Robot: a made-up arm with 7 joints. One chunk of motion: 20 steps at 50 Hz.
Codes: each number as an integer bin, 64 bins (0 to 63) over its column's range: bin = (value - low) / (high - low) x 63, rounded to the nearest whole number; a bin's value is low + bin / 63 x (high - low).
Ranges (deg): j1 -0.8..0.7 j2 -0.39..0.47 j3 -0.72..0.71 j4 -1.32..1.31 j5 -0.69..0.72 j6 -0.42..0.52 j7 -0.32..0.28
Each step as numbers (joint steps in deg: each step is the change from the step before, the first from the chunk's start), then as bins.
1 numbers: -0.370 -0.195 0.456 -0.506 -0.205 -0.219 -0.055
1 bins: 18 14 52 19 22 13 28
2 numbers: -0.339 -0.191 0.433 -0.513 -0.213 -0.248 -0.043
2 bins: 19 15 51 19 21 12 29
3 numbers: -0.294 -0.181 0.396 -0.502 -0.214 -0.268 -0.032
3 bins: 21 15 49 20 21 10 30
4 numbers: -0.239 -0.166 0.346 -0.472 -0.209 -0.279 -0.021
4 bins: 24 16 47 20 21 9 31
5 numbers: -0.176 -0.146 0.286 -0.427 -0.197 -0.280 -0.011
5 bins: 26 18 44 21 22 9 32
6 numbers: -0.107 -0.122 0.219 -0.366 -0.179 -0.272 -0.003
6 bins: 29 20 41 23 23 10 33
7 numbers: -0.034 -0.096 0.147 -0.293 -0.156 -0.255 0.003
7 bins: 32 22 38 25 24 11 34
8 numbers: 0.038 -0.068 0.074 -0.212 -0.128 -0.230 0.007
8 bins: 35 24 35 27 25 13 34
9 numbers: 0.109 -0.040 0.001 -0.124 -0.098 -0.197 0.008
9 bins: 38 26 32 29 26 15 34
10 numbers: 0.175 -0.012 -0.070 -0.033 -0.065 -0.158 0.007
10 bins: 41 28 29 31 28 18 34
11 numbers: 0.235 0.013 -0.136 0.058 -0.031 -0.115 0.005
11 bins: 43 30 26 33 29 20 34
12 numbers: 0.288 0.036 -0.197 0.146 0.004 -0.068 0.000
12 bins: 46 31 23 35 31 24 34
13 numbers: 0.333 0.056 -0.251 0.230 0.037 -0.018 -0.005
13 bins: 48 33 21 37 32 27 33
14 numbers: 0.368 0.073 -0.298 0.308 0.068 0.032 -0.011
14 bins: 49 34 19 39 34 30 32
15 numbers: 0.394 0.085 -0.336 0.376 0.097 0.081 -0.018
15 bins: 50 35 17 41 35 34 32
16 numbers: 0.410 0.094 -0.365 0.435 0.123 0.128 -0.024
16 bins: 51 35 16 42 36 37 31
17 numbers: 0.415 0.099 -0.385 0.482 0.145 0.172 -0.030
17 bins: 51 36 15 43 37 40 30
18 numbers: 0.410 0.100 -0.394 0.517 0.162 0.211 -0.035
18 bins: 51 36 14 44 38 42 30
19 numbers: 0.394 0.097 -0.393 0.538 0.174 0.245 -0.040
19 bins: 50 36 14 45 39 45 29
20 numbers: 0.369 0.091 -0.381 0.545 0.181 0.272 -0.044
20 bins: 49 35 15 45 39 46 29
